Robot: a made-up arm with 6 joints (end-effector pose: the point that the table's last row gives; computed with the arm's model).
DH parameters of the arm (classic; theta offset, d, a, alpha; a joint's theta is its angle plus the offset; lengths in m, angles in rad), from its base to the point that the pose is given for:
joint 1: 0 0.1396 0 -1.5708
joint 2: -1.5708 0 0.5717 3.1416
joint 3: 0 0 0 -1.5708
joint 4: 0 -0.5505 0 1.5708
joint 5: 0 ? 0 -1.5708
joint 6: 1.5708 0 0 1.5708
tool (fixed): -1.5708 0 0 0
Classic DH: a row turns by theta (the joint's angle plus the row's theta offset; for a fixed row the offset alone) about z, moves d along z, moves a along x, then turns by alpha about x.
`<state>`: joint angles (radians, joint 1 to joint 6).
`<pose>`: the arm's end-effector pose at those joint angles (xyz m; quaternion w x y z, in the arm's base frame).
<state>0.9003 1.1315 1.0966 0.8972 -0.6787 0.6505</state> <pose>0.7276 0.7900 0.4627 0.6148 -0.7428 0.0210 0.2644</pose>
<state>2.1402 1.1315 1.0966 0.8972 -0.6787 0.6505</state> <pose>-0.5107 0.9448 0.4627 0.3468 -0.6167 -0.4145 0.5724</pose>
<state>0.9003 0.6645 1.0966 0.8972 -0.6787 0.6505</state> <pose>0.5659 0.5861 0.9103 0.7358 -0.6492 -0.1159 0.1542</pose>
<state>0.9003 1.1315 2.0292 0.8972 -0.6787 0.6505</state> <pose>0.5486 0.5643 0.8751 0.8167 -0.5208 -0.2461 0.0360</pose>
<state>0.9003 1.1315 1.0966 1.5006 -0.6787 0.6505</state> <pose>0.6731 0.8344 0.4902 0.4521 -0.8844 -0.0819 0.0821</pose>
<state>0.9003 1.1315 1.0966 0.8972 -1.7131 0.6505</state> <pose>0.7276 0.7900 0.4627 0.4470 -0.7434 0.4825 0.1216</pose>
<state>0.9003 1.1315 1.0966 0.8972 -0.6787 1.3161</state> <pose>0.7276 0.7900 0.4627 0.3384 -0.9029 -0.0666 0.2567</pose>
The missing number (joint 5, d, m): 0.127
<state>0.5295 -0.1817 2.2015 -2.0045 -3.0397 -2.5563</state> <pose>-0.3926 -0.1679 1.1642 0.8667 0.1566 0.4429 0.1678</pose>
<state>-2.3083 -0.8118 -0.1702 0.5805 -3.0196 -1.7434</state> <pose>-0.0682 0.0828 0.9183 0.7149 -0.4594 0.1473 0.5061</pose>
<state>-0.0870 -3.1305 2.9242 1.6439 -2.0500 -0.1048</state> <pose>0.5572 -0.0393 -0.4334 0.2811 -0.4076 0.6055 -0.6230</pose>
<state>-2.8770 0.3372 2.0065 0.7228 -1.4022 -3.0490</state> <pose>-0.0745 0.0785 1.2187 0.1144 -0.2335 -0.9647 -0.0405</pose>
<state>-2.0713 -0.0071 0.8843 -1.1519 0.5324 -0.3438</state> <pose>-0.2527 -0.3543 1.0667 0.4353 -0.1254 -0.8144 -0.3627</pose>
